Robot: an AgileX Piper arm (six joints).
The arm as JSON. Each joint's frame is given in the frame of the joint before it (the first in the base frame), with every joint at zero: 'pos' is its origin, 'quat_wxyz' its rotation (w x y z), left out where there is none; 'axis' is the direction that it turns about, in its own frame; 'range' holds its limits. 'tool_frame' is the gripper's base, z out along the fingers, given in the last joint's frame.
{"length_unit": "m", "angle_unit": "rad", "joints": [
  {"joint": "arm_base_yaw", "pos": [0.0, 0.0, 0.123], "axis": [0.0, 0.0, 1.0], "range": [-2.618, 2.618]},
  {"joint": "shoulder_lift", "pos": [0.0, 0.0, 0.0], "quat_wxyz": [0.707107, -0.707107, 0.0, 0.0], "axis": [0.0, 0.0, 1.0], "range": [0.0, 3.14]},
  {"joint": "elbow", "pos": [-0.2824, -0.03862, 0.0], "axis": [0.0, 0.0, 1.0], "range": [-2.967, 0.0]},
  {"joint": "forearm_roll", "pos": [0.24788, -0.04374, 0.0], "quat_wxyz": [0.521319, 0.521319, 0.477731, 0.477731], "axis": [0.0, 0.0, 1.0], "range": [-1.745, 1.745]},
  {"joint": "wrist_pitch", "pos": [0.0, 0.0, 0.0], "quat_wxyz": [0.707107, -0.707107, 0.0, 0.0], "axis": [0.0, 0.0, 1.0], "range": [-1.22, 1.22]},
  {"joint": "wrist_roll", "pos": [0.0, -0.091, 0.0], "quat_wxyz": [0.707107, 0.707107, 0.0, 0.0], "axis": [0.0, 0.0, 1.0], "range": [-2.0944, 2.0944]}
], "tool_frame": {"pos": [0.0, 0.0, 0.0]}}
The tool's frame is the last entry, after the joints.
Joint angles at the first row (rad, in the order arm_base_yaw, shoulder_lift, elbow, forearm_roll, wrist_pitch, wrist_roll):
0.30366 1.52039 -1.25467 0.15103 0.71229 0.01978
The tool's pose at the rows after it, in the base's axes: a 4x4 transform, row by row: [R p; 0 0 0 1], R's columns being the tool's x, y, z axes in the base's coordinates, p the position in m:
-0.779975 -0.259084 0.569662 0.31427; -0.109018 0.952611 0.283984 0.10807; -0.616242 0.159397 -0.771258 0.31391; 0 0 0 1
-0.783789 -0.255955 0.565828 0.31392; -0.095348 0.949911 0.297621 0.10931; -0.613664 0.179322 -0.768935 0.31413; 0 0 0 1
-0.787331 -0.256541 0.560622 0.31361; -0.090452 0.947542 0.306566 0.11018; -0.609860 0.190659 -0.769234 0.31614; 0 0 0 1
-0.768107 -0.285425 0.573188 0.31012; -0.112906 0.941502 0.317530 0.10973; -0.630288 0.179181 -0.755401 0.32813; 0 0 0 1
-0.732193 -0.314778 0.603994 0.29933; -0.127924 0.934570 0.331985 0.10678; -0.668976 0.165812 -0.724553 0.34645; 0 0 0 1
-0.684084 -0.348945 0.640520 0.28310; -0.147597 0.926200 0.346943 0.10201; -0.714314 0.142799 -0.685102 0.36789; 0 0 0 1
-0.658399 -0.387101 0.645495 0.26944; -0.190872 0.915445 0.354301 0.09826; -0.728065 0.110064 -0.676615 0.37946; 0 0 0 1
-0.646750 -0.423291 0.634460 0.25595; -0.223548 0.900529 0.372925 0.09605; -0.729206 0.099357 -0.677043 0.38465; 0 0 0 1
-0.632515 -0.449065 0.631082 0.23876; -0.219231 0.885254 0.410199 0.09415; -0.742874 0.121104 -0.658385 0.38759; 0 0 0 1
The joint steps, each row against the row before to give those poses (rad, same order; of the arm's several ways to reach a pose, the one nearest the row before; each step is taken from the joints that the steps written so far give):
-0.00002 0.00001 0.00000 0.00323 0.00211 -0.00651
0.00000 -0.00001 -0.00002 0.02191 0.00004 -0.00213
0.00002 -0.00001 -0.00811 0.01316 0.01133 -0.00265
0.00001 -0.01935 -0.02171 0.00567 0.02089 -0.02913
-0.00002 -0.05067 -0.00863 0.00396 0.01360 -0.02652
-0.00002 -0.06849 -0.00400 0.00150 0.01641 -0.03240
0.00001 -0.04729 -0.00002 0.00065 0.03631 -0.04478
0.00003 -0.04265 0.01571 0.02267 0.03307 -0.04561
0.00000 -0.06041 0.04344 0.04948 0.00381 -0.03348

